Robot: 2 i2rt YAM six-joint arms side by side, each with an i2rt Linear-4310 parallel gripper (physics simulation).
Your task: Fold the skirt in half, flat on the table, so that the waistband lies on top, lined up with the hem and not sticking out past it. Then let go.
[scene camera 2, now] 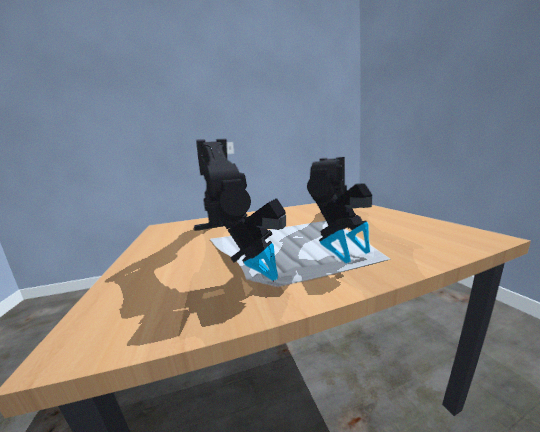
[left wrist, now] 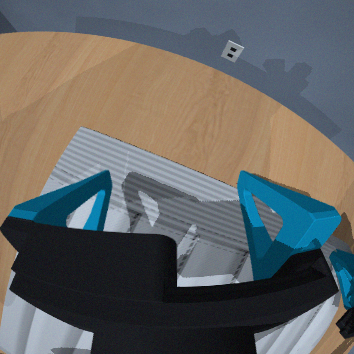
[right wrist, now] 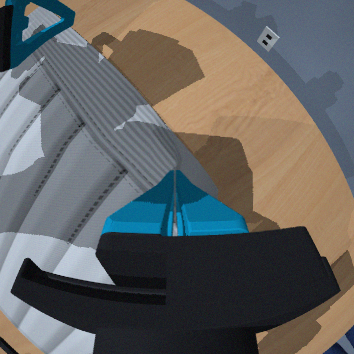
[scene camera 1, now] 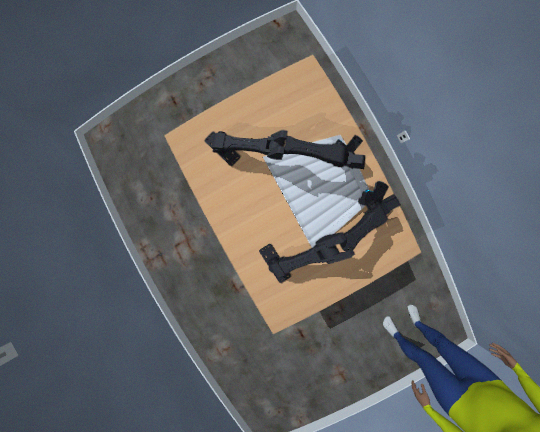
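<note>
The light grey pleated skirt lies spread on the table, its wide hem toward the arm bases. Its ribbed waistband faces the far table edge, shadowed in places. My right gripper is shut on a waistband corner; the cloth curves up toward the fingertips and a pale sliver shows between the fingers. My left gripper is open above the other part of the waistband, a finger to each side, with no cloth gripped. Its fingers are hidden under the arm in scene camera 1.
The wooden table carries both arms, and its far edge runs close beyond the waistband. The two grippers are near each other along the waistband. A person is beside the low wall at the lower right of scene camera 1.
</note>
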